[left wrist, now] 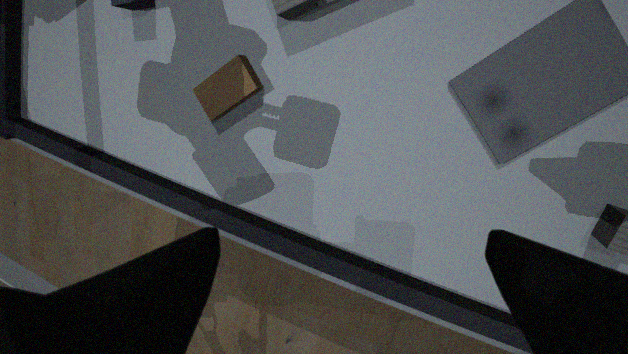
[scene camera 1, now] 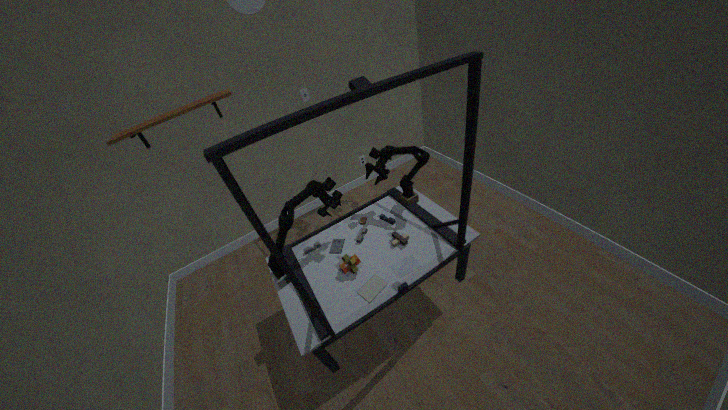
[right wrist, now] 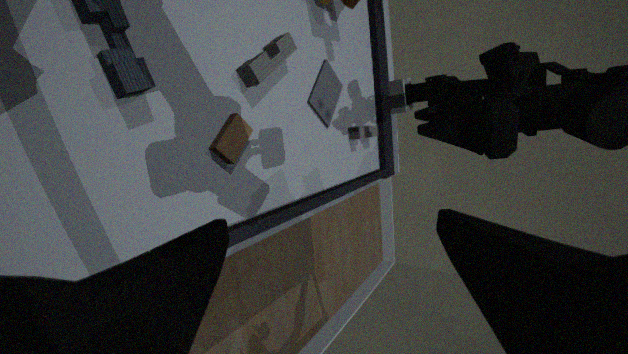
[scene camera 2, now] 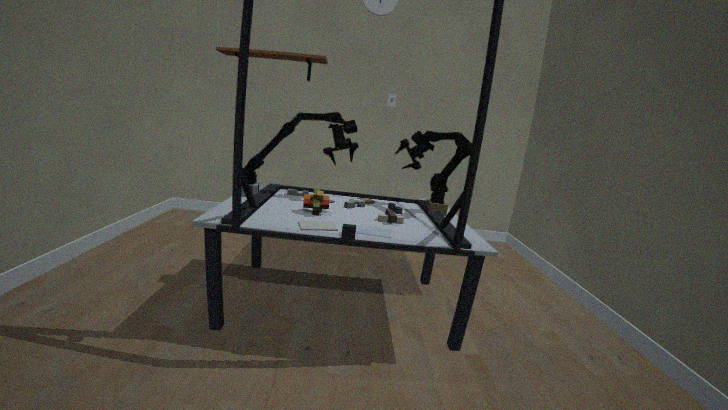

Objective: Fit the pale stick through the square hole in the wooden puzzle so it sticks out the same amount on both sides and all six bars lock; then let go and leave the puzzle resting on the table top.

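Frame: origin at the left arm's base, x up, y left, z back, level; metres.
Seen in the pictures: left gripper, between the fingertips: [left wrist: 354, 242] [scene camera 1: 336, 210] [right wrist: 415, 122] [scene camera 2: 343, 163]; right gripper, between the fingertips: [scene camera 1: 370, 182] [right wrist: 333, 225] [scene camera 2: 398, 161]; left arm's base, origin of its link: [scene camera 1: 280, 273] [right wrist: 408, 94] [scene camera 2: 249, 183]; right arm's base, origin of its link: [scene camera 1: 408, 194] [scene camera 2: 437, 202].
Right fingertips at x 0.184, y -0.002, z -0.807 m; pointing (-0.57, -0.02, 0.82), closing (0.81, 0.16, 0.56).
Observation:
Pixels of each thing's top centre, then the offset from my right fingertips to it. "pt": a spot on its surface instead.
- white table top, a spot on its surface: [scene camera 1: 407, 264] pt dy -0.503, dx -0.244, dz +0.231 m
- grey notched bar, centre of its top: [right wrist: 275, 55] [scene camera 2: 355, 201] [scene camera 1: 361, 233] dy -0.122, dx -0.220, dz +0.249 m
- dark notched bar, centre of its top: [right wrist: 114, 27] [scene camera 2: 395, 205] [scene camera 1: 387, 217] dy -0.152, dx -0.220, dz +0.035 m
- brown block, centre of its top: [left wrist: 223, 88] [right wrist: 235, 138] dy -0.020, dx -0.234, dz +0.147 m
- grey plate, centre of its top: [left wrist: 545, 81] [right wrist: 327, 93] [scene camera 1: 337, 245] dy -0.051, dx -0.243, dz +0.416 m
- cream square, a spot on its surface: [scene camera 2: 317, 225] [scene camera 1: 372, 288] pt dy -0.464, dx -0.244, dz +0.475 m
The puzzle [scene camera 1: 349, 263] [scene camera 2: 316, 202], a cluster of crossed orange, red and yellow-green bars, sits on the white table top [scene camera 1: 407, 264] at centre-left; its edge shows at the top of the right wrist view. No separate pale stick can be picked out with certainty; whether one is in the puzzle, and how evenly its bars stick out, is too small to tell. My left gripper [scene camera 1: 335, 209] [scene camera 2: 343, 161] [left wrist: 354, 242] is open and empty, high above the table's far side. My right gripper [scene camera 1: 371, 179] [scene camera 2: 399, 160] [right wrist: 333, 225] is open and empty, also high, farther right.
Crossed pale and brown bars [scene camera 1: 399, 238] [scene camera 2: 391, 217] lie right of the puzzle. A grey notched bar [scene camera 1: 361, 234] [right wrist: 265, 60], dark notched bar [scene camera 1: 387, 219] [right wrist: 125, 67], brown block [left wrist: 227, 87] [right wrist: 231, 139], grey plate [left wrist: 540, 85] [right wrist: 326, 95] and cream square [scene camera 1: 372, 288] [scene camera 2: 317, 225] lie around.

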